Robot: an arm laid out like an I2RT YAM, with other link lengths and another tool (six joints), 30 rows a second.
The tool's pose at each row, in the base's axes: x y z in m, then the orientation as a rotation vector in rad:
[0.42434 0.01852 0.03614 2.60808 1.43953 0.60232]
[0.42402 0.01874 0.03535 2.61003 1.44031 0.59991]
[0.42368 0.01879 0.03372 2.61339 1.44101 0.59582]
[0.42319 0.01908 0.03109 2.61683 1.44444 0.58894]
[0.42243 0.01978 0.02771 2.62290 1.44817 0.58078]
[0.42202 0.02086 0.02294 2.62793 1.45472 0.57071]
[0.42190 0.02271 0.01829 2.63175 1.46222 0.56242]
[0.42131 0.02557 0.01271 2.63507 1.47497 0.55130]
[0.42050 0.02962 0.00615 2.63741 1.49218 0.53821]
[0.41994 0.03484 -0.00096 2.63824 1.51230 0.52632]
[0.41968 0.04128 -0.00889 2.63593 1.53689 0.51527]
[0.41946 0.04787 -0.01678 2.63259 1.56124 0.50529]
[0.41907 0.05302 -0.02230 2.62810 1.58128 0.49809]
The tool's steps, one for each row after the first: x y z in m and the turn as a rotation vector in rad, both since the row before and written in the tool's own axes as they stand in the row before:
[-0.00020 -0.00059 0.00062 0.00221 -0.00087 0.00039]
[-0.00059 -0.00074 0.00137 0.00347 -0.00161 0.00097]
[-0.00075 -0.00126 0.00226 0.00538 -0.00271 -0.00047]
[-0.00075 -0.00188 0.00290 0.00770 -0.00275 0.00055]
[-0.00065 -0.00214 0.00437 0.00870 -0.00353 -0.00139]
[0.00018 -0.00226 0.00446 0.00804 -0.00244 -0.00228]
[0.00055 -0.00338 0.00529 0.01087 -0.00306 -0.00514]
[0.00121 -0.00436 0.00629 0.01285 -0.00341 -0.00776]
[0.00222 -0.00481 0.00707 0.01313 -0.00226 -0.00970]
[0.00324 -0.00525 0.00814 0.01313 -0.00141 -0.01312]
[0.00347 -0.00514 0.00820 0.01221 -0.00099 -0.01333]
[0.00284 -0.00396 0.00578 0.00871 -0.00064 -0.01166]

